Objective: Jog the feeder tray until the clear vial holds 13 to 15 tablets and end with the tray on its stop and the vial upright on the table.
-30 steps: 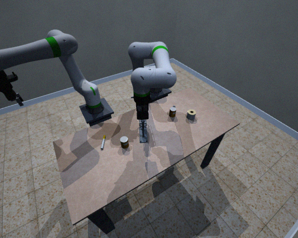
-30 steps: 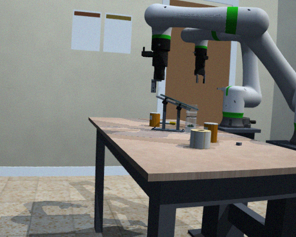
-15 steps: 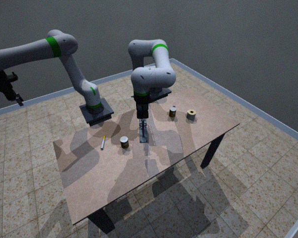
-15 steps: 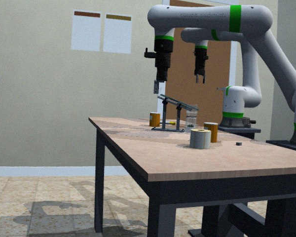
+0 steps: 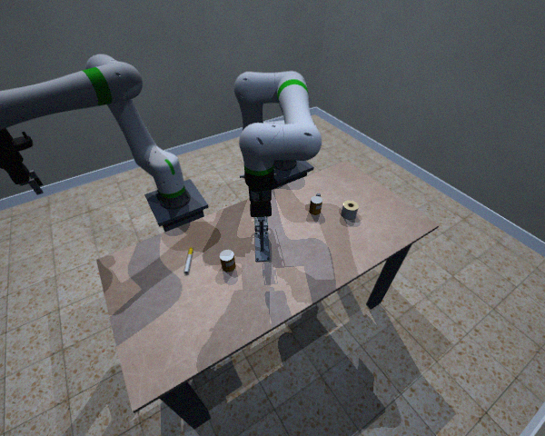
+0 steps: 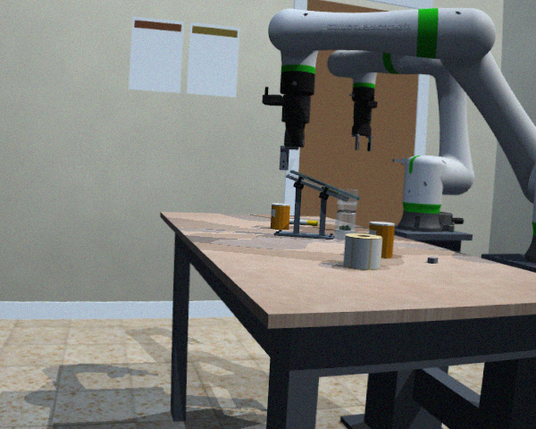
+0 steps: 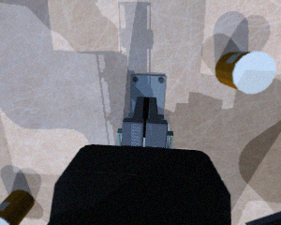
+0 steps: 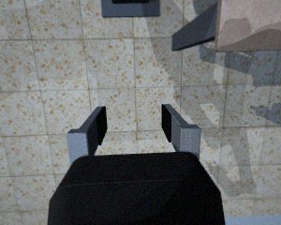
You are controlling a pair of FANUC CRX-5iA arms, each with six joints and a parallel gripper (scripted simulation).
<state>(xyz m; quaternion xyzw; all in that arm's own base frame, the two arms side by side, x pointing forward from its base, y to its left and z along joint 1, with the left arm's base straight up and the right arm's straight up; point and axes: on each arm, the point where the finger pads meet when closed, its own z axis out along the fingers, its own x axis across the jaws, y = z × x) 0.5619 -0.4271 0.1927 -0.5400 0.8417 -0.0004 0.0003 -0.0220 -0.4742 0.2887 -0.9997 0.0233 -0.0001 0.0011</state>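
Note:
My left gripper is now 80 mm past the feeder tray, 50 mm above it and 40 mm to the right of it. From my left hand the other things lie so: clear vial: 160 mm behind, 150 mm below, 80 mm to the left; marker: 260 mm to the right, 180 mm below, 150 mm behind; label roll: 480 mm to the left, 160 mm below, 30 mm behind.

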